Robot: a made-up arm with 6 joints.
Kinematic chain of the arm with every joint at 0, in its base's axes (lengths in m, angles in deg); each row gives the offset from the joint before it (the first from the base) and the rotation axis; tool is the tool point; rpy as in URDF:
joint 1: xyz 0 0 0.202 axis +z
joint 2: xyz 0 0 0 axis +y
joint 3: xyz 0.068 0 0.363 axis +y
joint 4: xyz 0.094 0 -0.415 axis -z
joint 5: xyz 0 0 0 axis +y
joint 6: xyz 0.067 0 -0.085 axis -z
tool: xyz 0 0 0 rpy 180 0 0
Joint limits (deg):
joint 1: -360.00..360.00
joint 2: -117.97..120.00
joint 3: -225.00..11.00
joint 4: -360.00..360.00
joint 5: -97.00..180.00
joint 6: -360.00..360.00
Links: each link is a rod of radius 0.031 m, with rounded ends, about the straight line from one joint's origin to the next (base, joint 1, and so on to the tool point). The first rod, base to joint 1, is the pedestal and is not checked.
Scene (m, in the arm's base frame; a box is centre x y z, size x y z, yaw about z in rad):
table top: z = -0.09
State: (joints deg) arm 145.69 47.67 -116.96 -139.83 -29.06 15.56
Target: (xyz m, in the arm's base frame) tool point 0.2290 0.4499 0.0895
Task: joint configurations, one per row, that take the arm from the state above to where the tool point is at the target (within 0.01 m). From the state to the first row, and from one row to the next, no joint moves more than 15 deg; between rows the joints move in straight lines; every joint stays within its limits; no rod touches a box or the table.
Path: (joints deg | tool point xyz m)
1: 131.28 45.90 -109.25 -143.52 -31.66 15.56 | -0.5189 0.4994 0.2139
2: 116.88 44.14 -101.55 -147.21 -34.25 15.56 | -0.3585 0.5836 0.1802
3: 102.47 42.37 -93.84 -150.90 -36.85 15.56 | -0.1885 0.6168 0.1506
4: 88.06 40.61 -86.14 -154.59 -39.45 15.56 | -0.0251 0.6006 0.1254
5: 73.65 38.84 -78.43 -158.28 -42.04 15.56 | 0.1177 0.5416 0.1050
6: 59.25 37.08 -70.73 -161.97 -44.64 15.56 | 0.2290 0.4499 0.0895

